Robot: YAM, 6 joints.
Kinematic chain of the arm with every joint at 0, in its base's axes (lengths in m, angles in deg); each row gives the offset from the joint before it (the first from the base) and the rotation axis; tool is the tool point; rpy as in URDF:
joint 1: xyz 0 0 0.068 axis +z
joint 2: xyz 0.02 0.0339 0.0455 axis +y
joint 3: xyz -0.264 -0.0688 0 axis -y
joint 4: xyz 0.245 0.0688 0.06 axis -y
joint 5: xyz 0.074 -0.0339 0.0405 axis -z
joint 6: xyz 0.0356 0 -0.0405 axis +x
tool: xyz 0 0 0 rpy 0 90 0
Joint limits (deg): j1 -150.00..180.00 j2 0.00..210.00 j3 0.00..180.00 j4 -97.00..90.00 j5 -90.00..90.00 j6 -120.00..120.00
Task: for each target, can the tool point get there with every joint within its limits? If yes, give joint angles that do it. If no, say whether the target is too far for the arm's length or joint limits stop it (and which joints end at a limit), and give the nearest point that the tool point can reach.
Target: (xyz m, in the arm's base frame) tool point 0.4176 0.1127 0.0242
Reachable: yes | joints 18.22 135.98 68.32 24.47 41.33 9.95
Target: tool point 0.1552 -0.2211 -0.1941
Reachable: yes | joints -56.62 168.38 62.47 16.36 -12.94 42.75
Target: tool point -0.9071 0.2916 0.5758
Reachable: no: too far | nearest point -0.5529 0.1777 0.3914 | short by 0.415 m
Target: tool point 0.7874 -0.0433 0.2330
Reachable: no: too far | nearest point 0.6374 -0.0351 0.2097 | short by 0.152 m
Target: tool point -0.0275 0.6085 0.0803
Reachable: yes | joints 92.02 179.89 144.28 69.10 -9.77 89.36
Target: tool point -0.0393 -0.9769 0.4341
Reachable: no: too far | nearest point -0.0247 -0.6130 0.3122 | short by 0.384 m
